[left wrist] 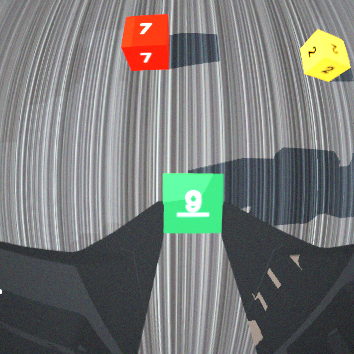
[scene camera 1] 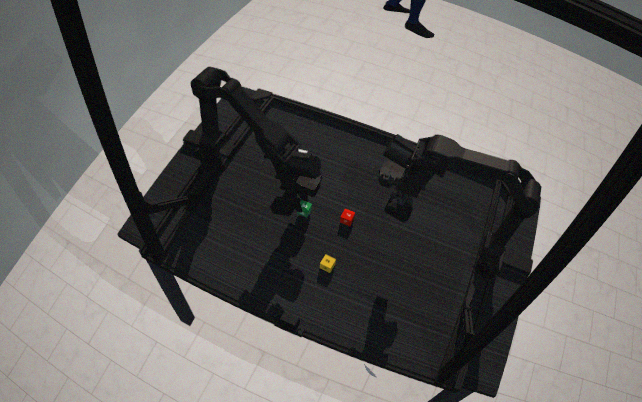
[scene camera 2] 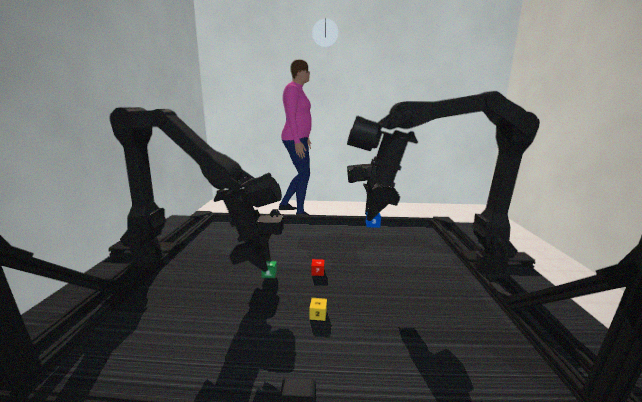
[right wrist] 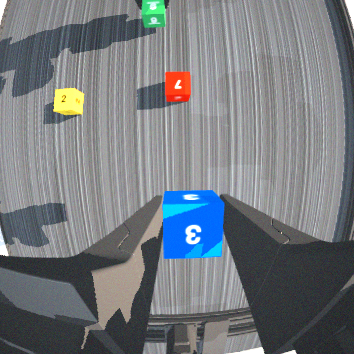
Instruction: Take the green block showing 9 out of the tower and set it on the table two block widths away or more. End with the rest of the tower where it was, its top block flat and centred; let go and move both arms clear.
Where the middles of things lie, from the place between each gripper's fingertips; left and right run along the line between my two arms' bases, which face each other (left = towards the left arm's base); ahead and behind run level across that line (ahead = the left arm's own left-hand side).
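Scene:
Counting from my left hand, I find the red block showing 7 (left wrist: 145, 43) 20 mm below it, 30 mm ahead of it and 130 mm to the right of it. The blue block showing 3 (right wrist: 192, 219) is 120 mm above my left hand, and it is also 30 mm ahead of that hand and 260 mm to the right of it.
My right gripper is 1 cm to the left of the blue block showing 3. As for the red block showing 7, it sits 14 cm below my right hand and 12 cm to the left of it.

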